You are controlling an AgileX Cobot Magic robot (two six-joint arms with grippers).
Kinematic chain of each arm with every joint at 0, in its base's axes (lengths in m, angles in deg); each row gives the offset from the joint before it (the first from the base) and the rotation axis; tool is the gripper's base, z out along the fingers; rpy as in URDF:
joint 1: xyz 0 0 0.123 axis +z
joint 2: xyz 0 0 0 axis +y
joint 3: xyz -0.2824 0 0.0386 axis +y
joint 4: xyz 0.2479 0 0.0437 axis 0.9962 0 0.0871
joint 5: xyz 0 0 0 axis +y
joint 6: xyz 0.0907 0 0.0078 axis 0.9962 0 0.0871
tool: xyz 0 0 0 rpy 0 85 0
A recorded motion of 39 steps. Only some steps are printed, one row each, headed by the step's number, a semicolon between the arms.
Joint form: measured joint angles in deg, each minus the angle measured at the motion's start. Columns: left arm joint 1, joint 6, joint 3, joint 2, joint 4, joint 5; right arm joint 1, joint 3, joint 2, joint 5, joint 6, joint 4.
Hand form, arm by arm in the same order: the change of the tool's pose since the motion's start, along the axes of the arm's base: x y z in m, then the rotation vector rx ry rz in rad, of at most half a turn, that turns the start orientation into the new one. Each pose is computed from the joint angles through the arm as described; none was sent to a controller.
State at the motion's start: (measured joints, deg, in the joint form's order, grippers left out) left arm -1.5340 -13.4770 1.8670 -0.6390 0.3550 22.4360; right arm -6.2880 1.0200 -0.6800 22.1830 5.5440 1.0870
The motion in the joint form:
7: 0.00 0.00 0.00 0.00 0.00 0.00; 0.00 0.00 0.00 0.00 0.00 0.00
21: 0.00 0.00 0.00 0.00 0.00 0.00; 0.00 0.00 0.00 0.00 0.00 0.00
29: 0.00 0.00 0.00 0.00 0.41 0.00; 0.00 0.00 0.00 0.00 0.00 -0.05
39: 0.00 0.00 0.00 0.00 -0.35 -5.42; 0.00 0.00 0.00 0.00 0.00 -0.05
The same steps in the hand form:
7: 0.0000 0.0000 0.0000 0.0000 0.0000 0.0000; 0.0000 0.0000 0.0000 0.0000 0.0000 0.0000
21: 0.0000 0.0000 0.0000 0.0000 0.0000 0.0000; 0.0000 0.0000 0.0000 0.0000 0.0000 0.0000
29: 0.0000 0.0002 0.0000 0.0071 -0.0002 0.0005; 0.0000 0.0000 0.0000 -0.0009 0.0001 -0.0001
39: 0.0024 -0.0003 0.0083 -0.0086 -0.0944 -0.0007; 0.0000 0.0000 0.0000 -0.0009 0.0001 -0.0001

